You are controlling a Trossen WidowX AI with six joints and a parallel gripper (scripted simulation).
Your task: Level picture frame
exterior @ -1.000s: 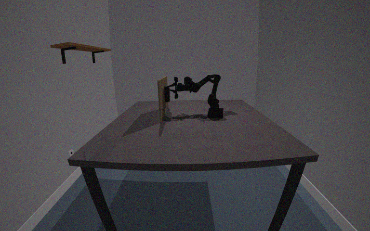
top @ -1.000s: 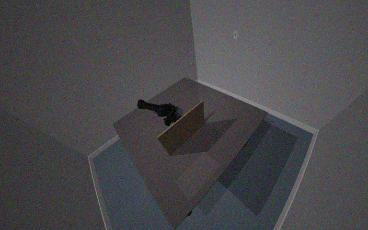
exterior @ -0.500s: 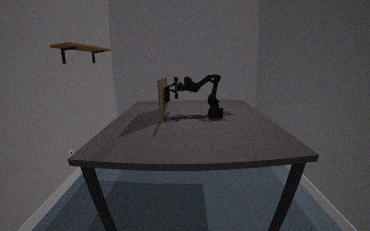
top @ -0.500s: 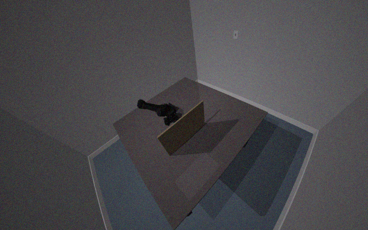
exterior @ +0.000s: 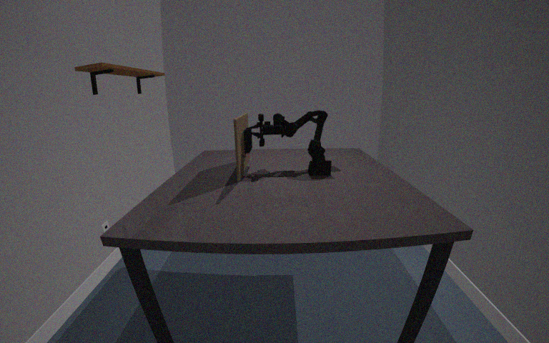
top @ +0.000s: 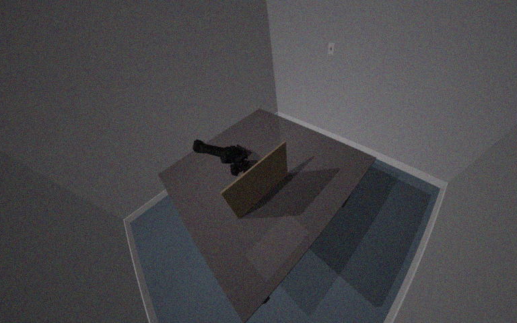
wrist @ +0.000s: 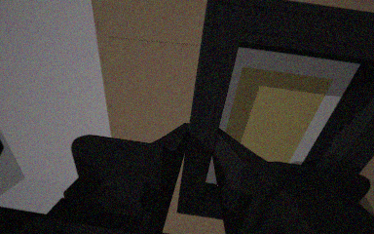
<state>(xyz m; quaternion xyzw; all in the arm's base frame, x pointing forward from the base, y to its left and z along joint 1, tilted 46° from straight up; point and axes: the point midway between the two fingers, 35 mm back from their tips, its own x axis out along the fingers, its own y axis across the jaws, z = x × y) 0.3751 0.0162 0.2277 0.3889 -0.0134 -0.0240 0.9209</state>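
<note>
My gripper tip is now 50 mm above the picture frame. From my gripper tip the other things lie so: tan wall board (20 mm ahead, 10 mm to the left, 70 mm below).
</note>
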